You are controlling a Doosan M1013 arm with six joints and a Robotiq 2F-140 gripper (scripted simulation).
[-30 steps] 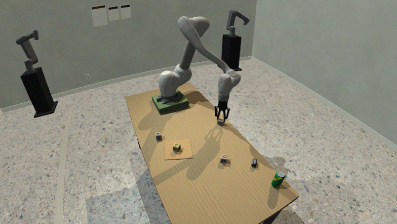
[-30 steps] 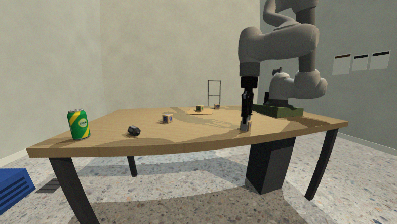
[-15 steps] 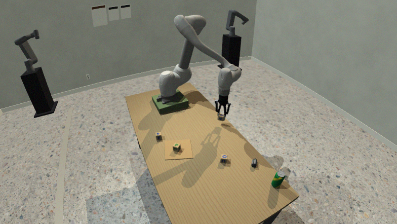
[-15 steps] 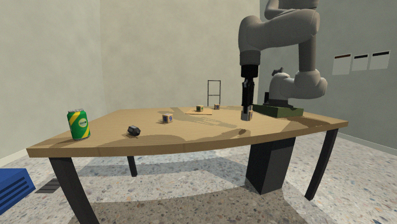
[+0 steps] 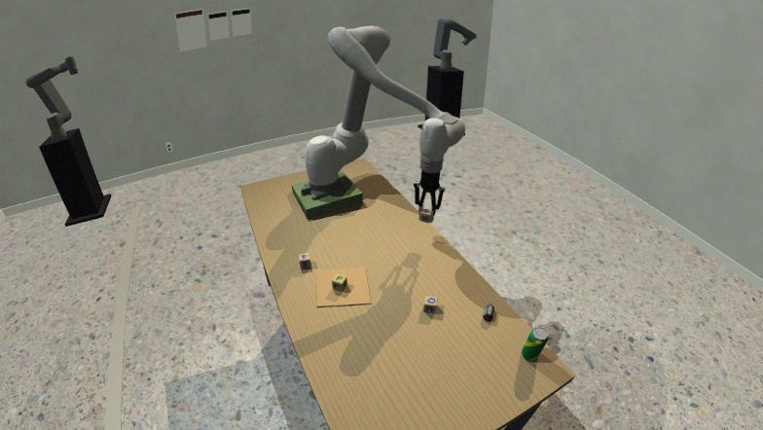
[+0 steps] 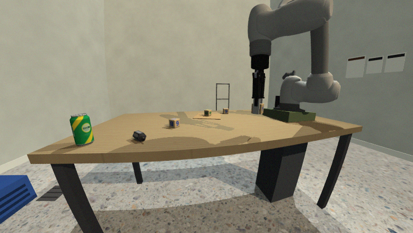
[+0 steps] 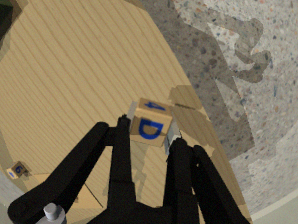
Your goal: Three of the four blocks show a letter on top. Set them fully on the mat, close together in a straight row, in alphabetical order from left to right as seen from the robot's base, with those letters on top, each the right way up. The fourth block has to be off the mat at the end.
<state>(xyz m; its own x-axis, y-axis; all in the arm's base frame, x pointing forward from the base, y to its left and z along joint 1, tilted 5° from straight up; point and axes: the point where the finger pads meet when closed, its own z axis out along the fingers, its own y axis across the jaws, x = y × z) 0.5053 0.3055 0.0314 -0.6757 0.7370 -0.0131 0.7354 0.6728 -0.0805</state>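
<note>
The tan mat is 44 cm to the right of my hand, 15 cm ahead of it and 13 cm below it. From my hand the other things lie so: D block (1 cm below); blue-lettered block (38 cm ahead, 19 cm to the right, 11 cm below); black object (51 cm ahead, 11 cm below).
</note>
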